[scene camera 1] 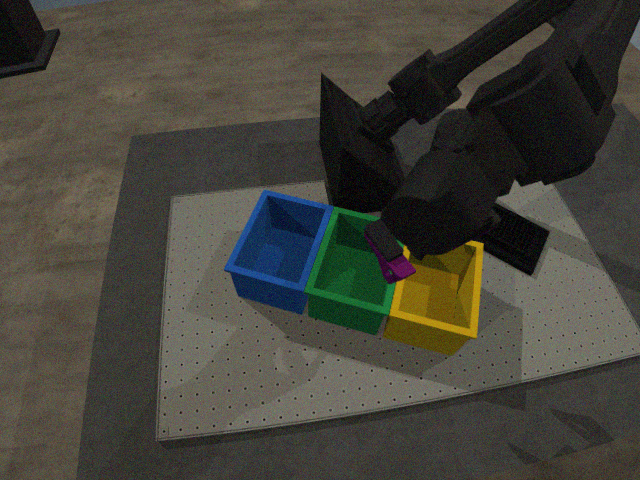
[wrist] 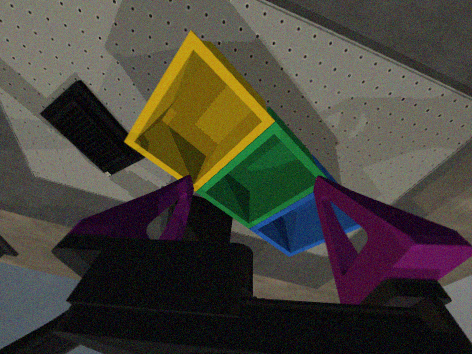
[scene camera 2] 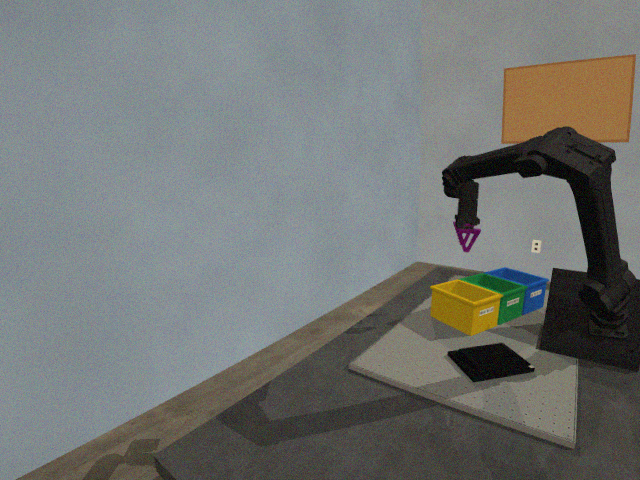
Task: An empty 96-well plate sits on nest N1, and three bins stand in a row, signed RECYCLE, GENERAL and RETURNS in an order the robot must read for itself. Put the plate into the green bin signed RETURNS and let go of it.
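Frame: origin at the arm's base, x right, y back, z down, level; metres.
Seen in the pictures: gripper, fingertip midpoint: (scene camera 1: 419, 262) (wrist: 251, 182) (scene camera 2: 464, 248); arm's base, origin of the base link: (scene camera 1: 368, 129) (scene camera 2: 605, 316).
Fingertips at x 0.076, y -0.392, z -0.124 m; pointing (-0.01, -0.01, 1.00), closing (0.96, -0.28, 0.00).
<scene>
Pixels of each thing's top centre, then the offset from my fingertips to it. Level surfaces: height alone.
- black plate, middle of its top: (scene camera 1: 507, 227) (wrist: 89, 139) (scene camera 2: 490, 354) dx -0.290, dy +0.131, dz +0.185 m
- green bin, middle of its top: (scene camera 1: 359, 256) (wrist: 259, 187) (scene camera 2: 492, 282) dx +0.038, dy +0.090, dz +0.112 m
- pale perforated board, its level: dz +0.211 m
The black plate (scene camera 1: 516, 238) (scene camera 2: 490, 361) (wrist: 89, 129) lies flat at its nest beyond the yellow bin; both are dark, and I cannot tell the plate's edge from the nest. The green bin (scene camera 1: 343, 314) (scene camera 2: 510, 313) (wrist: 299, 152) stands between the yellow bin (scene camera 1: 423, 335) (scene camera 2: 454, 312) (wrist: 165, 86) and the blue bin (scene camera 1: 268, 295) (scene camera 2: 534, 304). Their signs are too small to read. My gripper (scene camera 2: 466, 250) (wrist: 251, 182) is open and empty, high above the bins and away from the plate. In scene camera 1 one magenta finger shows; the arm hides the other.
A pale perforated board (scene camera 1: 232, 372) (scene camera 2: 537, 410) (wrist: 400, 120) carries the bins and the nest. The robot's dark base (scene camera 1: 356, 160) (scene camera 2: 560, 310) rises behind the row of bins. The bins touch side by side. The arm spans from the base over the row at height.
</scene>
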